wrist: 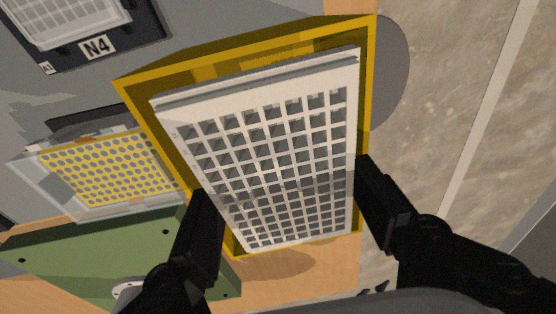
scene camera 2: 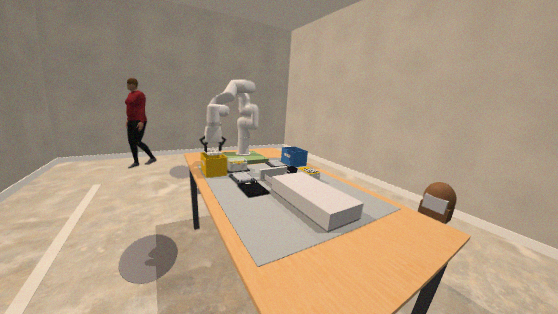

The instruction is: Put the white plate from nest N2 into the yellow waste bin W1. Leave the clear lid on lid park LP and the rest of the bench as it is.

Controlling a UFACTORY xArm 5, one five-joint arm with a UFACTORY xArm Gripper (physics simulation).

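Places are measured from the arm's base along level axes (x ahead, y left, z up), in centimetres.
Pixels of known places: gripper, fingertip midpoint: (wrist: 283,189) (scene camera 2: 213,151); arm's base, link origin: (scene camera 2: 243,154).
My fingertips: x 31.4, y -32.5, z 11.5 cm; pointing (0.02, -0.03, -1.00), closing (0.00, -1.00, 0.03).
Note:
Ahead of a thing's pixels: the offset from my fingertips to its top centre. "*": to the spot under its first point.
The white plate @(dx +0.3, dy +0.0, dz +0.9 cm) (scene camera 2: 214,151) (wrist: 280,145), with a grid of square wells, is held between the fingers of my gripper (scene camera 2: 213,149) (wrist: 283,189). The gripper is shut on its long sides. The plate is over the mouth of the yellow waste bin @(dx -1.5, dy +0.4, dz -2.5 cm) (scene camera 2: 214,165) (wrist: 371,75), at or just above its rim; the exact height is hard to tell. In the wrist view the plate's outline lies mostly inside the bin's rim, and the bin's floor is mostly hidden. Nest N2 and lid park LP cannot be made out by label.
A clear-walled box with a yellow perforated top @(dx -1.3, dy +16.7, dz -6.7 cm) (scene camera 2: 238,165) (wrist: 107,167) stands beside the bin. A clear plate @(* dx +11.5, dy +13.9, dz -12.3 cm) (wrist: 70,17) sits on nest N4. A green base (wrist: 125,240), blue bin @(dx -1.9, dy +65.0, dz -2.5 cm) (scene camera 2: 294,156), long white box (scene camera 2: 315,197) and black pad @(* dx +36.1, dy +13.3, dz -13.3 cm) (scene camera 2: 253,189) also show. A person (scene camera 2: 135,107) is behind.

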